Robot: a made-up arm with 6 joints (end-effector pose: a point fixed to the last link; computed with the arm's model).
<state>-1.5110 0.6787 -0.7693 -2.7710 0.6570 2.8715</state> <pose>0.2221 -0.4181 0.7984 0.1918 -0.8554 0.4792 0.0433</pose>
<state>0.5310 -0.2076 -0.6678 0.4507 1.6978 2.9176</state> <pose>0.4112 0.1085 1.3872 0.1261 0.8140 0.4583 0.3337</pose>
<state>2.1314 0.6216 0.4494 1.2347 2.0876 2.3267</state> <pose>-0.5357 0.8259 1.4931 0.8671 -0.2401 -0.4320 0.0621</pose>
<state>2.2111 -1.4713 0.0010 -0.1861 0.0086 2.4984</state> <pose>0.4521 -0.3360 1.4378 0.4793 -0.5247 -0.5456 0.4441</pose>
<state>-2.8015 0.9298 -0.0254 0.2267 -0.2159 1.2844</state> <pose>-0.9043 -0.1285 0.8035 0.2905 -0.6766 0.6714 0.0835</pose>
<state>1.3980 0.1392 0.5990 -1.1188 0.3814 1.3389</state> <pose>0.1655 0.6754 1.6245 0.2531 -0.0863 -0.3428 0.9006</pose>
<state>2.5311 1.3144 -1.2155 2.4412 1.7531 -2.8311</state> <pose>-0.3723 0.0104 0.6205 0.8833 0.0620 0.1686 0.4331</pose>
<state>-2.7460 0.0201 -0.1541 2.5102 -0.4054 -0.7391</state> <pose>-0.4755 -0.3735 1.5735 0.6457 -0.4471 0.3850 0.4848</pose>
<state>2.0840 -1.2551 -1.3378 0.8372 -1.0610 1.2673</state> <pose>0.1835 -0.0466 1.0930 -0.2563 -0.8807 0.2012 0.3439</pose>
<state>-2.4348 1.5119 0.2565 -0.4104 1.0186 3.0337</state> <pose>-0.7421 -0.3811 0.2955 -0.8360 0.5307 -0.1379 0.0216</pose>
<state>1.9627 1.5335 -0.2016 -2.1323 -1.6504 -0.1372</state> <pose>-0.3428 0.3952 0.3772 0.6809 -0.7229 0.0510 0.1058</pose>
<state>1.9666 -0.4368 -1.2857 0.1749 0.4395 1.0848</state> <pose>0.0980 0.1656 1.0738 -0.0085 -0.6072 0.2430 0.7564</pose>
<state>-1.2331 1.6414 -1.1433 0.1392 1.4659 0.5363</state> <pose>-0.0763 -0.2733 0.5342 -0.3256 0.5282 -0.7219 0.3062</pose>
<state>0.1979 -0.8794 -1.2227 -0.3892 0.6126 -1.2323</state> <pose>-0.0189 -0.1846 1.0174 0.5154 0.4740 -0.4719 0.5357</pose>
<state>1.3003 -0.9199 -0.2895 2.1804 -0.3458 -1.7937</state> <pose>-0.1846 -0.1842 1.7370 0.3257 -0.1702 -0.3922 0.8433</pose>
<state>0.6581 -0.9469 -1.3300 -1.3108 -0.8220 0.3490</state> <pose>-0.1266 -0.0713 0.8517 -0.2276 0.5824 -0.1690 0.7619</pose>
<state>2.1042 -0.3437 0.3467 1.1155 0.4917 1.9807</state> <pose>-0.0051 0.1466 1.9653 0.4750 -0.7522 -0.4561 0.0255</pose>
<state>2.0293 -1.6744 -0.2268 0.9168 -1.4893 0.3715</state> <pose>0.4447 -0.5972 1.2727 -0.0640 -0.2469 -0.2817 0.9250</pose>
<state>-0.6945 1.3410 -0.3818 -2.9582 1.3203 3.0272</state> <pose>0.5329 -0.1602 0.4363 0.5533 -0.8324 0.0310 0.0077</pose>
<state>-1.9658 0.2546 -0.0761 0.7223 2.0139 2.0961</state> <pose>-0.3596 -0.6216 1.4877 0.6787 0.5280 0.0679 0.5059</pose>
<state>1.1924 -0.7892 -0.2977 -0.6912 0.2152 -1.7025</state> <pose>0.1554 0.0297 1.4417 0.2863 0.8403 0.1977 0.4157</pose>
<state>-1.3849 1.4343 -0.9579 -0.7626 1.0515 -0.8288</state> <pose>-0.1331 -0.2338 0.6541 -0.1750 -0.4424 0.7004 0.5320</pose>
